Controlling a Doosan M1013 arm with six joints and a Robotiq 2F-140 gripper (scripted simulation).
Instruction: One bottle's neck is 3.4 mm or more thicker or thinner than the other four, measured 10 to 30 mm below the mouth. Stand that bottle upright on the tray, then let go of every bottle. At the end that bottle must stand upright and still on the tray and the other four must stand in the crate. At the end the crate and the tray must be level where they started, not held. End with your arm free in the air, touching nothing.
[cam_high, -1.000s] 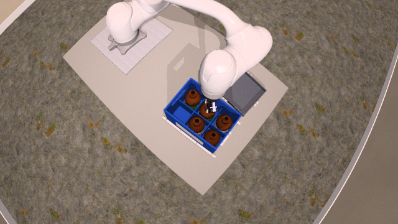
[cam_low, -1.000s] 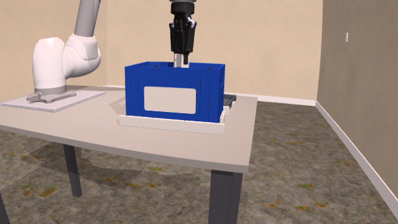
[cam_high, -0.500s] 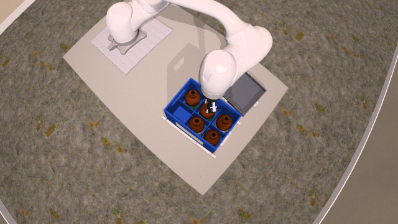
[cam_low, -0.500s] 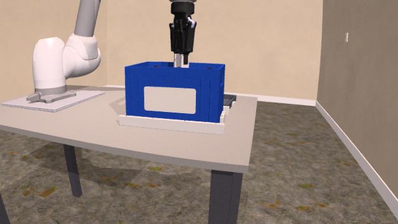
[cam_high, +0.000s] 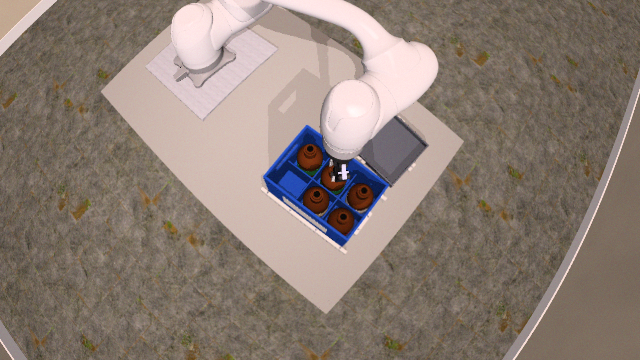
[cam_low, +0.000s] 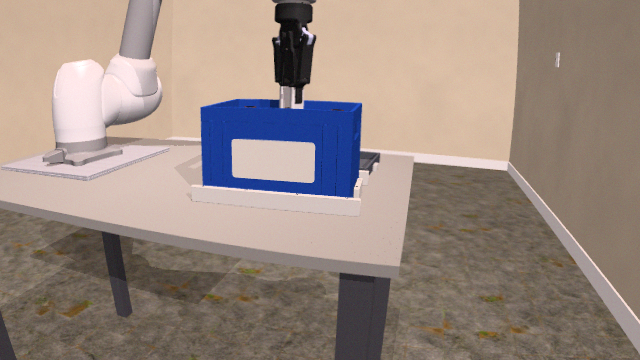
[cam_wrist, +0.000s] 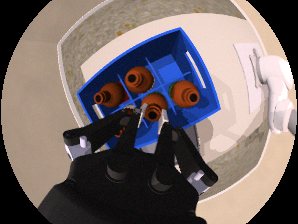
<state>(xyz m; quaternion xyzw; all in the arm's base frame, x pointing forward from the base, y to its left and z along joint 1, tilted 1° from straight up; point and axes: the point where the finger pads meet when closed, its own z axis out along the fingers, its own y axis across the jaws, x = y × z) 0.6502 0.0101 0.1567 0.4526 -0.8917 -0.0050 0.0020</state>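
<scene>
Right now the crate is 90 mm below my hand, 40 mm to the right of it and 10 mm ahead of it. Round my hand: bottle (100 mm ahead, 90 mm below, 70 mm to the right); then dark grey tray (220 mm to the left, 160 mm below).
</scene>
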